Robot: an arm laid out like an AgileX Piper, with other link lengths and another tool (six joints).
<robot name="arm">
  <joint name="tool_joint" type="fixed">
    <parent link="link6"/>
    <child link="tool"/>
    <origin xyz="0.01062 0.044 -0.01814" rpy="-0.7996 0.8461 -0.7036"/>
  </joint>
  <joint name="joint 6" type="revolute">
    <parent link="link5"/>
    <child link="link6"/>
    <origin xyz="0.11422 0 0.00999"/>
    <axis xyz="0.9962 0 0.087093"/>
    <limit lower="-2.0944" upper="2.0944"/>
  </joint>
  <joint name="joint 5" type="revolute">
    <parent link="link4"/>
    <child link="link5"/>
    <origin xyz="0 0 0"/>
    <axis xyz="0 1 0"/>
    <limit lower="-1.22" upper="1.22"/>
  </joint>
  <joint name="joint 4" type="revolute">
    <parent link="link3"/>
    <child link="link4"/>
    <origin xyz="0.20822 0 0.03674"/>
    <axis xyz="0.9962 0 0.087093"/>
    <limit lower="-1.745" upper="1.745"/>
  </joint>
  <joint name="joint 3" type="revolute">
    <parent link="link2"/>
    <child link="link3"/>
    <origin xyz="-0.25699 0 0.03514"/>
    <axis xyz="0 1 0"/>
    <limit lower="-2.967" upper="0"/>
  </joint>
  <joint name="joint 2" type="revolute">
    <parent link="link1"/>
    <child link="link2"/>
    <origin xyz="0 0 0"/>
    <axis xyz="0 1 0"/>
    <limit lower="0" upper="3.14"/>
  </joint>
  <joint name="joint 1" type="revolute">
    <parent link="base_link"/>
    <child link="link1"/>
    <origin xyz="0 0 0.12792"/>
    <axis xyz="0 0 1"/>
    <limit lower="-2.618" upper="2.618"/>
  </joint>
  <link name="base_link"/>
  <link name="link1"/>
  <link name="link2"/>
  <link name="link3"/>
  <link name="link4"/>
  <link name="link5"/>
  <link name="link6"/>
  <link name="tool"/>
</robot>
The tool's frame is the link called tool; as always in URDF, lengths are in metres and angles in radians.
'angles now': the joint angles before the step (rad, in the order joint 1, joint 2, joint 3, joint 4, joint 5, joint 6). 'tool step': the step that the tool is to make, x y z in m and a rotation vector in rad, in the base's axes. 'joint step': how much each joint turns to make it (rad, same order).
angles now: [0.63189, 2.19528, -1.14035, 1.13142, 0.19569, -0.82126]
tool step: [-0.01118, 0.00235, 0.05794, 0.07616, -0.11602, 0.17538]
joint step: [-0.00001, -0.16515, -0.00001, -0.04683, 0.10610, -0.09627]
